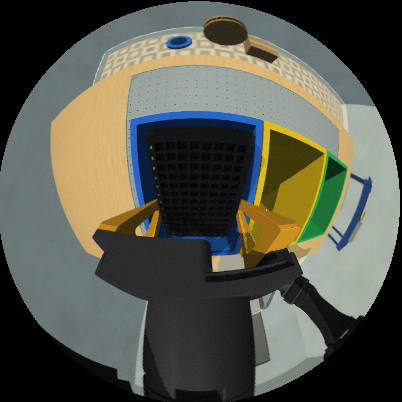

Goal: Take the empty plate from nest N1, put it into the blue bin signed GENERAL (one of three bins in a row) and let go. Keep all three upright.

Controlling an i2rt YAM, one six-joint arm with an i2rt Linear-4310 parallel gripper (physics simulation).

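Places are measured from the arm's base along level axes (x right, y up, z back), in millimetres.
Pixels of known places: gripper, fingertip midpoint: [198, 202].
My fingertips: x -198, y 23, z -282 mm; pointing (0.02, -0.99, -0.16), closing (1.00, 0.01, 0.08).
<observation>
Behind a point stands the place of what it marks.
The black plate [202, 175] {x -191, y 35, z -314 mm}, with its grid of square wells, sits between the orange fingers of my gripper [198, 202] {x -198, y 23, z -282 mm}, which is shut on its near part. The blue bin [197, 115] {x -191, y 31, z -371 mm} is the left one of the row and stands upright. The plate lies within the outline of its opening, with blue rim or wall showing around it; how deep it is cannot be told. The yellow bin [295, 192] {x -13, y -17, z -266 mm} stands upright in the middle, and the green bin [325, 200] {x 117, y -7, z -244 mm} upright at the right. The GENERAL sign and nest N1 do not show.
A grey perforated board [200, 90] {x -174, y -149, z -494 mm} lies beyond the bins on the wooden table [85, 160] {x -597, y -162, z -391 mm}. Behind are a blue ring [179, 47], a dark round object [225, 31] and a brown block [261, 50]. A blue frame [362, 205] stands right; a black arm-like part [320, 305] is at lower right.
</observation>
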